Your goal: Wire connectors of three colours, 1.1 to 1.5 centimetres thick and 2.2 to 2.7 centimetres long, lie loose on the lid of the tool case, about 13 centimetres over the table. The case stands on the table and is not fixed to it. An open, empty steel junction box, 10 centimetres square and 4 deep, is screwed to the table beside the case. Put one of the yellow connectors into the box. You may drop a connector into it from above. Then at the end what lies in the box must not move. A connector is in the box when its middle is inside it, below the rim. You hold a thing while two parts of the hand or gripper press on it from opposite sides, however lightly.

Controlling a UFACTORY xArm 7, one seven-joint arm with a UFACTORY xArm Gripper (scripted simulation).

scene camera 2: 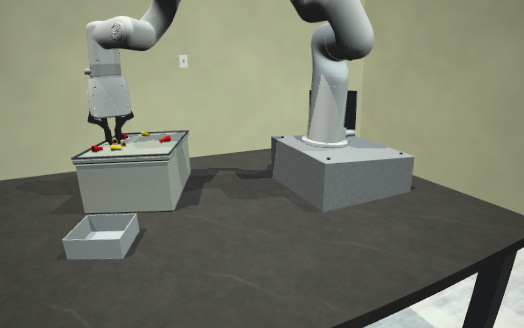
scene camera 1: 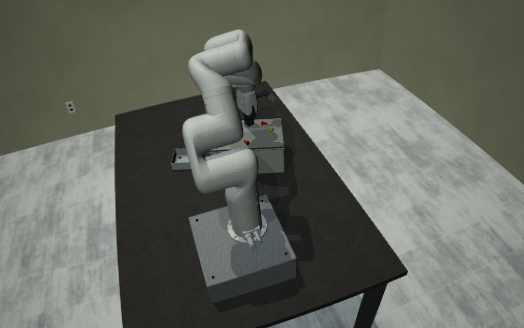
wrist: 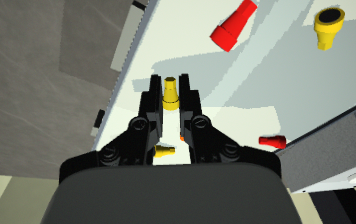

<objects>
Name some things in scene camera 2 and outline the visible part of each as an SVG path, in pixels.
My gripper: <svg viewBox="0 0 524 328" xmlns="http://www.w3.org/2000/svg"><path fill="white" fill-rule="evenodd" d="M121 75L97 76L88 79L88 103L90 110L87 121L97 124L104 129L105 140L109 145L112 145L113 142L107 118L115 117L115 138L118 141L117 143L121 144L121 128L127 120L134 117L131 111L127 82L125 77Z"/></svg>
A grey tool case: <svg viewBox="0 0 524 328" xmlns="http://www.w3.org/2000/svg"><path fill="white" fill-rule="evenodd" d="M189 130L147 132L150 136L142 136L142 132L122 133L128 135L128 138L121 140L121 143L125 142L126 146L123 147L118 143L112 144L122 147L121 150L111 151L111 145L105 140L95 145L103 147L103 150L92 152L91 148L72 157L72 163L76 165L84 212L86 214L174 211L191 173L188 148ZM171 137L171 141L169 142L159 141L160 139L163 139L168 135Z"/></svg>
</objects>
